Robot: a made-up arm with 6 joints.
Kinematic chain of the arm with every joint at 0, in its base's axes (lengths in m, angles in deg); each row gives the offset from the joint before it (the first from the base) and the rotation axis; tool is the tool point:
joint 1: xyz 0 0 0.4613 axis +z
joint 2: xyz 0 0 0 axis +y
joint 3: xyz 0 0 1.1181 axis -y
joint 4: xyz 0 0 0 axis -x
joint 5: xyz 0.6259 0 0 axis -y
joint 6: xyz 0 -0.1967 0 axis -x
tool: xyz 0 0 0
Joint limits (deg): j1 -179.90..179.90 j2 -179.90..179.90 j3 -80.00..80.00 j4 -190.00..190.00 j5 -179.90..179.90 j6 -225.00..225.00
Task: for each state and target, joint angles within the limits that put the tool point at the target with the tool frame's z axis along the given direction. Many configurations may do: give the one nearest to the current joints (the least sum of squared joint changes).
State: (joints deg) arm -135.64 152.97 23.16 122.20 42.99 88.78
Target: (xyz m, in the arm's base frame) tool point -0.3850 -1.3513 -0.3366 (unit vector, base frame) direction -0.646 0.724 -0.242
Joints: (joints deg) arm -112.43 102.33 30.45 144.35 39.05 99.00
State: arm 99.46 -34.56 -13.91 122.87 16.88 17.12
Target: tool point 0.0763 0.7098 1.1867 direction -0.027 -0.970 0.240
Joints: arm 71.04 9.44 -37.47 143.70 73.36 32.48
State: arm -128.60 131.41 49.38 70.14 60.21 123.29
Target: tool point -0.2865 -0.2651 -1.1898 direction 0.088 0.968 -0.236
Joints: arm -131.75 153.92 37.72 79.09 39.24 151.58
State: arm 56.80 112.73 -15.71 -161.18 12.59 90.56
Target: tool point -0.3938 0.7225 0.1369 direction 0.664 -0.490 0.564
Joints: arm 104.98 78.19 -42.98 -190.00 11.35 40.83
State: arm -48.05 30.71 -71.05 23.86 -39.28 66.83
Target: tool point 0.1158 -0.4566 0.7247 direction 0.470 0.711 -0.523
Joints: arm -51.36 49.19 -80.00 -8.24 -88.99 55.19
